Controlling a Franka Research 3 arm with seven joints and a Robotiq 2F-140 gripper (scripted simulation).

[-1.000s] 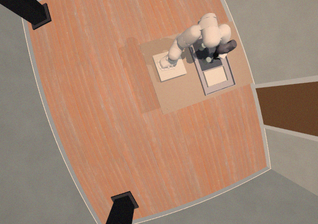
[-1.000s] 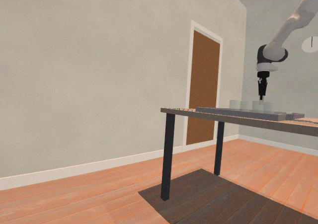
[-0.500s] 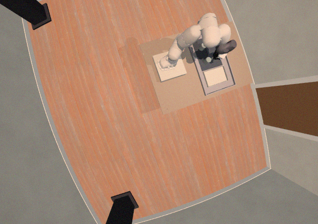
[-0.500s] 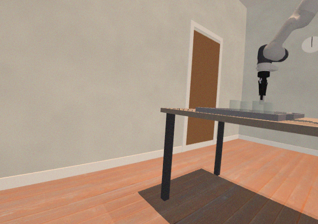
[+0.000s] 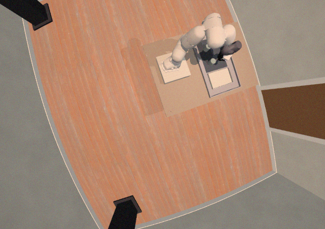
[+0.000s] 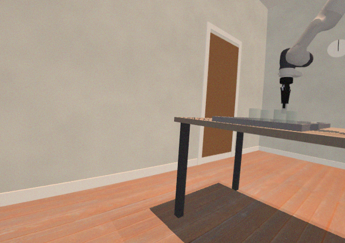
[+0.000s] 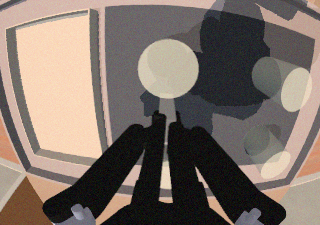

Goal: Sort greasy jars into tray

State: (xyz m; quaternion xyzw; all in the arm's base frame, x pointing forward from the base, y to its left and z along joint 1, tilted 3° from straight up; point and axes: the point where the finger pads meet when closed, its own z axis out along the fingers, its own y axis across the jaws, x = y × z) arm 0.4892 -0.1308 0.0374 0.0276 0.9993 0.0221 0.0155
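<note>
My hand is 11 cm above the grey drying mat, 10 cm to the right of it and 3 cm short of it. Also, from my hand: tray 22 cm to the right, 10 cm below, 1 cm ahead.
</note>
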